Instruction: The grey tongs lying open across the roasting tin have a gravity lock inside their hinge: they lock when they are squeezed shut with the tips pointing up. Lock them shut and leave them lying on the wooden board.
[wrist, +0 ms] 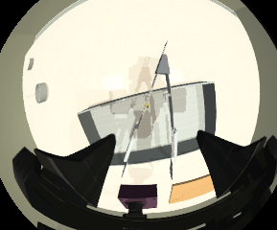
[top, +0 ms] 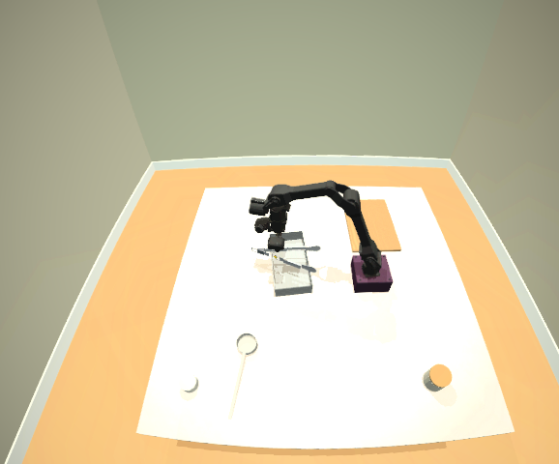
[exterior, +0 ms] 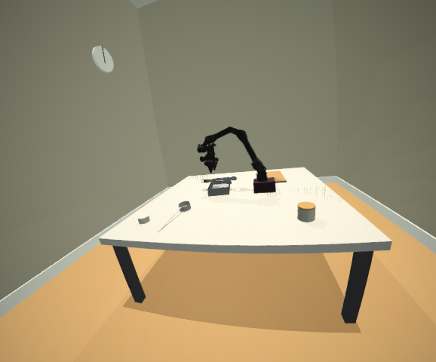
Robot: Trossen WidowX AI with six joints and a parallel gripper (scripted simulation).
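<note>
Now: gripper tip 4 cm past the grey roasting tin, 1 cm to the right of it and 12 cm above it. The rest, counted from my gripper tip: white dish 37 cm ahead, 50 cm to the left, 13 cm below; cork-lidded jar 50 cm behind, 60 cm to the left, 12 cm below; wooden board 48 cm behind, 19 cm to the right, 14 cm below.
</note>
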